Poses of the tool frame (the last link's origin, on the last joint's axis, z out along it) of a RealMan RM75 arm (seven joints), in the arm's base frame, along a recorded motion.
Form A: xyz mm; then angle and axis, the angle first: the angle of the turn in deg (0 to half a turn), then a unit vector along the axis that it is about.
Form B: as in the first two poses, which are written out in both.
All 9 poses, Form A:
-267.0, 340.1, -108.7, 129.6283, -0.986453, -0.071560, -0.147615
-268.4, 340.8, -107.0, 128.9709, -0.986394, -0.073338, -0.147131
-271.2, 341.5, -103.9, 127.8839, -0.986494, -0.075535, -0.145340
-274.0, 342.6, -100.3, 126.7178, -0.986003, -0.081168, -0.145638
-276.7, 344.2, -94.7, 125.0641, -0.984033, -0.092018, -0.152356
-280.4, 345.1, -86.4, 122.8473, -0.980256, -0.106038, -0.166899
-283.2, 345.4, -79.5, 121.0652, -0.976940, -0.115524, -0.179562
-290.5, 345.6, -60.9, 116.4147, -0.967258, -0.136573, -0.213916
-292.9, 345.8, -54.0, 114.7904, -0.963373, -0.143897, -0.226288
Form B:
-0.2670, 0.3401, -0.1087, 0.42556, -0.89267, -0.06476, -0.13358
-0.2684, 0.3408, -0.1070, 0.43074, -0.89020, -0.06619, -0.13278
-0.2712, 0.3415, -0.1039, 0.43928, -0.88622, -0.06786, -0.13057
-0.2740, 0.3426, -0.1003, 0.44840, -0.88132, -0.07255, -0.13018
-0.2767, 0.3442, -0.0947, 0.46125, -0.87310, -0.08164, -0.13518
-0.2804, 0.3451, -0.0864, 0.47833, -0.86084, -0.09312, -0.14657
-0.2832, 0.3454, -0.0795, 0.49193, -0.85056, -0.10058, -0.15633
-0.2905, 0.3456, -0.0609, 0.52685, -0.82213, -0.11608, -0.18182
-0.2929, 0.3458, -0.0540, 0.53884, -0.81155, -0.12122, -0.19063

